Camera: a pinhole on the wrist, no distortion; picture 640 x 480 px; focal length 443.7 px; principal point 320.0 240.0 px. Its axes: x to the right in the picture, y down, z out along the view. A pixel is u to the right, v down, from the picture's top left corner.
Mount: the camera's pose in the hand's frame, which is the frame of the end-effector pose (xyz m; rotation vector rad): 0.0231 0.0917 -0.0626 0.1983 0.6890 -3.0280
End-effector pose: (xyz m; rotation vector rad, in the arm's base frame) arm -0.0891 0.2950 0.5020 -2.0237 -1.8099 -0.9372
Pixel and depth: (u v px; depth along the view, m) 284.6 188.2 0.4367
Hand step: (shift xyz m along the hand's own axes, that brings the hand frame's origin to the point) 0.0035 -0.0513 0.3542
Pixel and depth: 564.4 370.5 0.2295
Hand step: -0.1253 -0.0686 0.0971
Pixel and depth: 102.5 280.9 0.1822
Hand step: 0.0912 -0.0022 0.1047
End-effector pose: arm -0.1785 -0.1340 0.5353 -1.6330 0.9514 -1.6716
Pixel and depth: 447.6 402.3 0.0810
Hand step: -0.0078 0.0299 -0.0059
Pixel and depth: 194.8 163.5 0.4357
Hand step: 0.0895 -0.0290 0.3751
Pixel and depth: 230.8 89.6 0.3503
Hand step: 0.0450 0.0472 0.3106
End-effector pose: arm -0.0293 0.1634 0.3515 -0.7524 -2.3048 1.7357
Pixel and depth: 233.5 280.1 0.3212
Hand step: 0.0491 -0.0734 0.2202
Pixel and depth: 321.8 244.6 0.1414
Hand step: 0.0060 0.0292 0.0631
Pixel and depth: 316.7 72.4 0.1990
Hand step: -0.0031 0.0734 0.1477
